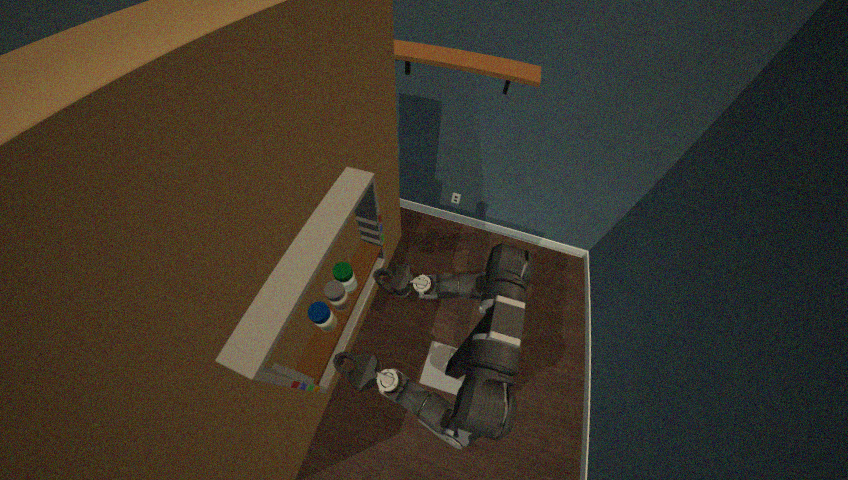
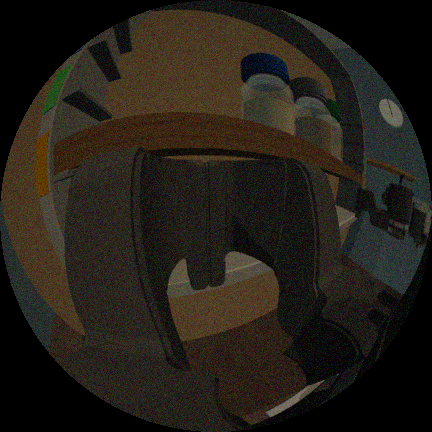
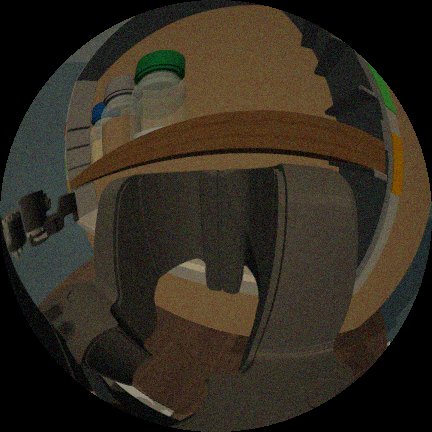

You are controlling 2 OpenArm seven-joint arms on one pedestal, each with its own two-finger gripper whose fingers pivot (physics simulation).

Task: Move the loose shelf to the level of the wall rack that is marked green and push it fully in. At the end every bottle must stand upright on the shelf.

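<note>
The loose wooden shelf point(image 1: 312, 356) point(image 2: 175, 130) point(image 3: 260, 130) lies in the white wall rack point(image 1: 297, 267), its ends near the height of the orange marks point(image 2: 42, 165) point(image 3: 397, 162). The green marks point(image 2: 57, 90) point(image 3: 384, 90) are higher. The blue-capped bottle point(image 1: 319, 312) point(image 2: 267, 100), grey-capped bottle point(image 1: 335, 292) point(image 2: 310, 115) and green-capped bottle point(image 1: 342, 271) point(image 3: 160, 65) stand upright on it. My left gripper point(image 1: 340, 359) point(image 2: 209, 225) and right gripper point(image 1: 379, 274) point(image 3: 224, 230) are shut and empty, near the shelf's front edge. Contact with the shelf cannot be told.
The rack's side walls carry dark slots point(image 2: 105, 60). Its pale bottom board point(image 2: 245, 265) point(image 3: 200, 272) shows behind and below the fingers. A wooden rail point(image 1: 470, 62) is fixed to the blue wall. My pedestal base point(image 1: 431, 377) stands on the brown floor.
</note>
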